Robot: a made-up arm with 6 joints.
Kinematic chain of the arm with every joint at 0, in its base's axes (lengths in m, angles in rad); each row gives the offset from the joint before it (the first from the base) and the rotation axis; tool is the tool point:
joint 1: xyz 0 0 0.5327 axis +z
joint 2: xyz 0 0 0 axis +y
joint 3: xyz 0 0 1.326 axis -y
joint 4: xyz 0 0 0 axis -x
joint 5: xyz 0.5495 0 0 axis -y
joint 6: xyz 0 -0.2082 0 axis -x
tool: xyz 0 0 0
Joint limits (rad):
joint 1: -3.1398..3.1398
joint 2: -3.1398..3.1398
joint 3: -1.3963..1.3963
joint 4: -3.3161..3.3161
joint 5: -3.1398..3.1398
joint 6: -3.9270..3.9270
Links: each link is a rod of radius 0.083 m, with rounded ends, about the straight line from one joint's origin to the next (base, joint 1, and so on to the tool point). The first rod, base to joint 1, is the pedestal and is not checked.
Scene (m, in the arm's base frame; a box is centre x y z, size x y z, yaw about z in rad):
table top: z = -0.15
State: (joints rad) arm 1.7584 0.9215 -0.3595 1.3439 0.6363 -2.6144
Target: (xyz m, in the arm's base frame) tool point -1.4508 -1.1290 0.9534
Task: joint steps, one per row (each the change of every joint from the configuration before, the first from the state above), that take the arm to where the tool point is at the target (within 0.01 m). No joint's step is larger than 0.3 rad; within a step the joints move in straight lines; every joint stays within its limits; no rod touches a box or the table.
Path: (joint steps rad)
1: -0.1381 -0.2975 0.1499 0.0200 0.0000 0.0000
2: -0.1381 -0.2975 0.1500 0.0200 0.0000 0.0000
3: -0.1381 -0.2975 0.1499 0.0200 0.0000 0.0000
4: -0.1380 -0.2975 0.1500 0.0199 0.0000 0.0000
5: -0.1381 -0.2975 0.1499 0.0200 0.0000 0.0000
6: -0.1381 -0.2975 0.1499 0.0200 0.0000 0.0000
7: -0.1381 -0.2975 0.1500 0.0200 0.0000 0.0000
8: -0.1381 -0.2975 0.1499 0.0200 0.0000 0.0000

